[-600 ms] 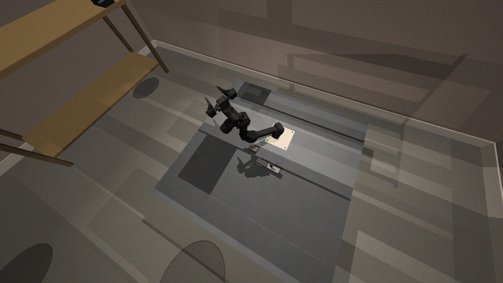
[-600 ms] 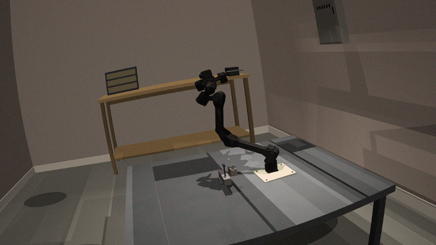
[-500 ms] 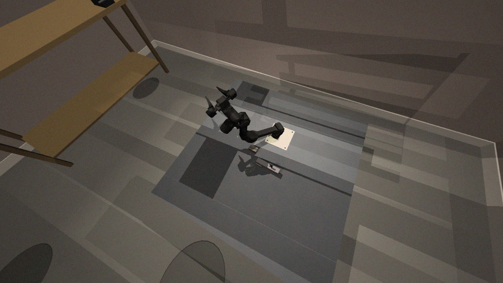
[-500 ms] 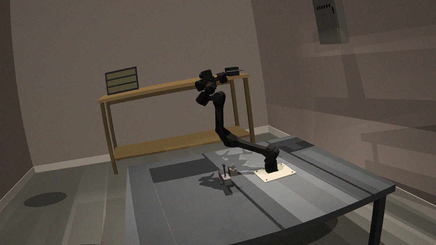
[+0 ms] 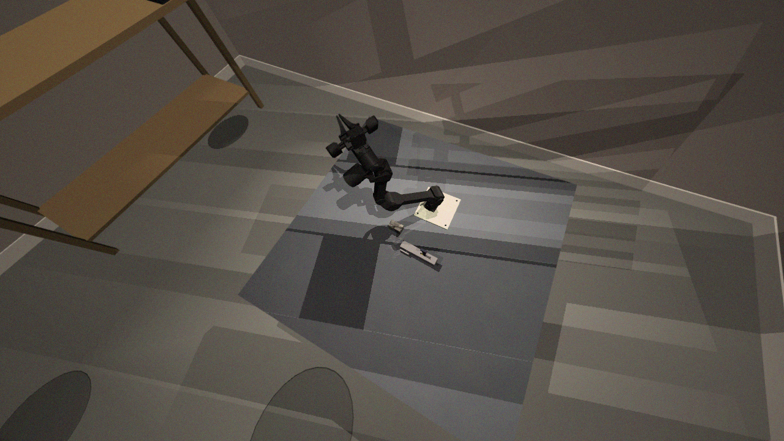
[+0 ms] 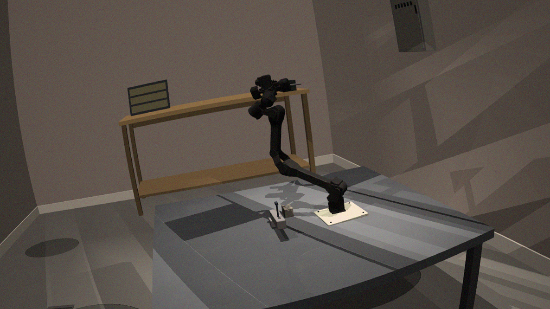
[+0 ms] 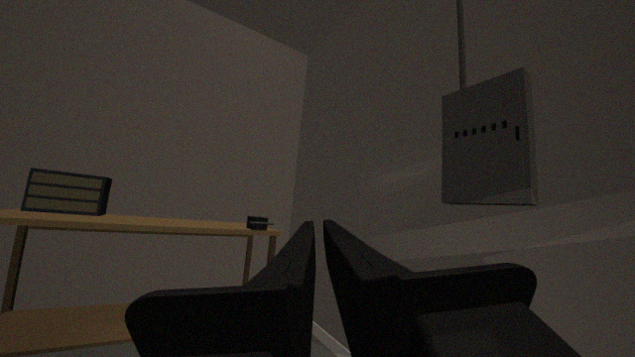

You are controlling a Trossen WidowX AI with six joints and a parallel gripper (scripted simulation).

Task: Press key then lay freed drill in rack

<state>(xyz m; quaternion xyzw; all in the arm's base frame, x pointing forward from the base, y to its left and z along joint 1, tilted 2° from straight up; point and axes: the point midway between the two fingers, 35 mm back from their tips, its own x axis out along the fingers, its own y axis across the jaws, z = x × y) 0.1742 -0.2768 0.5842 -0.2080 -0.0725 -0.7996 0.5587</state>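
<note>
Now: the dark key 9 cm ahead of my gripper tip, 42 cm to the left of it and 50 cm below it. The rest, counted from my gripper tip: drill: 10 cm ahead, 37 cm to the left, 55 cm below; then rack: 3 cm ahead, 22 cm to the left, 59 cm below.
</note>
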